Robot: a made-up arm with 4 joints. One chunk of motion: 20 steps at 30 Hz.
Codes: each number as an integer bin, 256 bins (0 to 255) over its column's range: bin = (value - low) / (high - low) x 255, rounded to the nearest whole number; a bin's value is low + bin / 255 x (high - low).
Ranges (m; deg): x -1.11..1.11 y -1.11..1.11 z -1.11..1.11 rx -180..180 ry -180..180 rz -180..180
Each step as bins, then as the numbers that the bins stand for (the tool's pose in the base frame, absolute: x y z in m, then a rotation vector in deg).
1 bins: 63 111 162 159 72 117
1 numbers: -0.5615 -0.1436 0.3004 44.47 -78.35 -14.82
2 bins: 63 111 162 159 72 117
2 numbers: -0.5615 -0.1436 0.3004 44.47 -78.35 -14.82
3 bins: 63 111 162 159 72 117
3 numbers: -0.5615 -0.1436 0.3004 44.47 -78.35 -14.82
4 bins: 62 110 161 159 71 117
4 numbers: -0.5702 -0.1524 0.2916 44.47 -79.76 -14.82
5 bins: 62 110 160 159 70 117
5 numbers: -0.5702 -0.1524 0.2829 44.47 -81.18 -14.82
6 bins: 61 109 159 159 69 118
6 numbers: -0.5789 -0.1611 0.2742 44.47 -82.59 -13.41
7 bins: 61 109 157 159 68 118
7 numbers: -0.5789 -0.1611 0.2568 44.47 -84.00 -13.41
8 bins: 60 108 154 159 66 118
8 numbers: -0.5876 -0.1698 0.2307 44.47 -86.82 -13.41
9 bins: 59 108 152 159 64 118
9 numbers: -0.5964 -0.1698 0.2133 44.47 -89.65 -13.41
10 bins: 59 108 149 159 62 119
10 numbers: -0.5964 -0.1698 0.1872 44.47 -92.47 -12.00
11 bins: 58 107 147 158 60 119
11 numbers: -0.6051 -0.1785 0.1698 43.06 -95.29 -12.00
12 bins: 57 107 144 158 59 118
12 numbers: -0.6138 -0.1785 0.1436 43.06 -96.71 -13.41
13 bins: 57 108 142 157 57 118
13 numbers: -0.6138 -0.1698 0.1262 41.65 -99.53 -13.41
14 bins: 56 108 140 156 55 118
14 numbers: -0.6225 -0.1698 0.1088 40.24 -102.35 -13.41
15 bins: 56 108 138 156 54 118
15 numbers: -0.6225 -0.1698 0.0914 40.24 -103.76 -13.41
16 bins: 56 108 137 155 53 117
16 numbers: -0.6225 -0.1698 0.0827 38.82 -105.18 -14.82
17 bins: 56 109 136 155 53 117
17 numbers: -0.6225 -0.1611 0.0740 38.82 -105.18 -14.82
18 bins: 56 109 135 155 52 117
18 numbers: -0.6225 -0.1611 0.0653 38.82 -106.59 -14.82
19 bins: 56 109 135 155 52 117
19 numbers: -0.6225 -0.1611 0.0653 38.82 -106.59 -14.82
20 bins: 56 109 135 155 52 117
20 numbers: -0.6225 -0.1611 0.0653 38.82 -106.59 -14.82
